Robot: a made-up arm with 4 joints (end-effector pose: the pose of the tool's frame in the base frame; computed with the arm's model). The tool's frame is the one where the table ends.
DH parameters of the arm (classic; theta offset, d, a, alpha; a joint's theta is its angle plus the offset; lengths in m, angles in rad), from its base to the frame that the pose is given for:
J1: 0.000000 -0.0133 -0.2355 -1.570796
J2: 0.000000 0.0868 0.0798 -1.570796
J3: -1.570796 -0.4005 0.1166 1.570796
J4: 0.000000 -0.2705 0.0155 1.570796
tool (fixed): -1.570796 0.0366 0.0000 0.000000
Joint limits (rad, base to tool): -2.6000..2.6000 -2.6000..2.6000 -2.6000..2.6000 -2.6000..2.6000
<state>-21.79 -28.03 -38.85 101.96</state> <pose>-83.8 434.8 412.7 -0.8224 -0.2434 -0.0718 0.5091</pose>
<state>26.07 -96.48 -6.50 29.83</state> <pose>-740.4 -67.5 268.4 -0.0420 -0.7584 -0.0087 0.6504</pose>
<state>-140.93 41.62 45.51 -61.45</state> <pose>-260.4 -157.6 86.9 -0.1991 0.2713 0.9244 0.1794</pose>
Working (the frame after each row of the table, in the pose's form):
after J1: 182.8 148.4 -13.3 -0.2364 0.6664 -0.6664 0.2364
after J2: 191.2 43.4 -66.3 -0.3126 0.8810 0.1188 0.3348
after J3: -12.1 -226.8 177.9 -0.1895 0.4810 -0.5048 0.6913
after J4: -250.5 -178.6 58.6 -0.0511 -0.3326 -0.7805 0.5268

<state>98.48 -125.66 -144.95 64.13</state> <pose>-49.9 -439.8 -436.0 0.1700 0.8990 0.1048 0.3898</pose>
Working (the frame after each row of the table, in the pose's form):
after J1: 34.7 -232.9 -13.3 -0.4617 -0.5356 0.5356 0.4617
after J2: -44.3 -291.7 51.5 -0.2981 -0.3459 -0.5808 0.6739
after J3: 92.4 -560.9 -236.4 0.2700 0.3075 0.1591 0.8985
after J4: -76.8 -441.9 -411.3 0.7559 0.5155 0.3497 0.2015

